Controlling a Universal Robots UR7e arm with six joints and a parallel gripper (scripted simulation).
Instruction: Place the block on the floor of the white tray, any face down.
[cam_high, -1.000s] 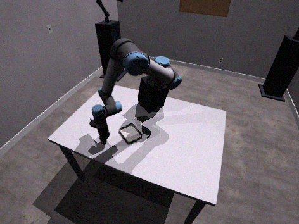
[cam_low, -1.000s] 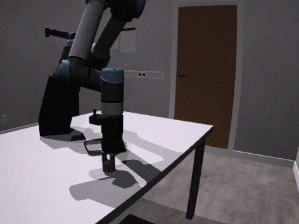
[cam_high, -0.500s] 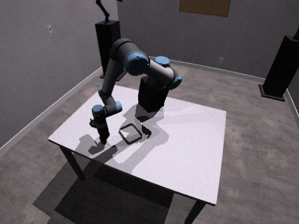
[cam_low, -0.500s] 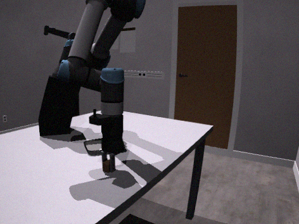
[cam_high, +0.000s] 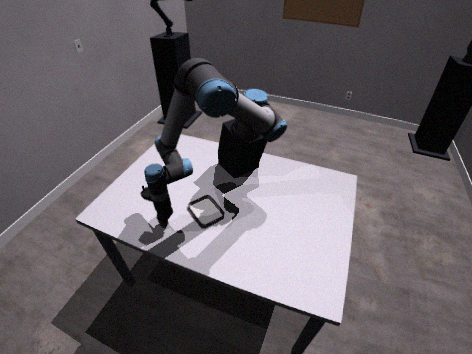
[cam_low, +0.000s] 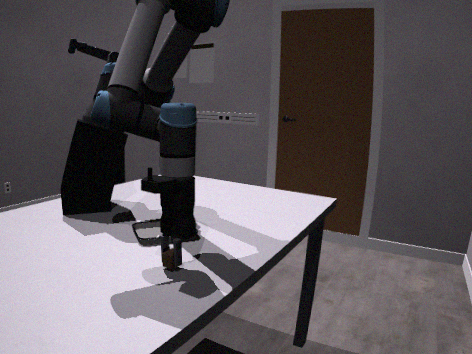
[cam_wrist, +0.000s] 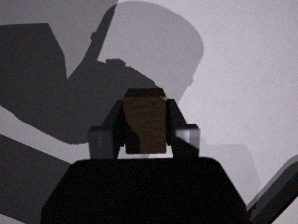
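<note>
Right now the tray is 15 cm behind my hand, 15 cm to the left of it and 2 cm below it. The rest, counted from my hand: brown wooden block: 1 cm below.
</note>
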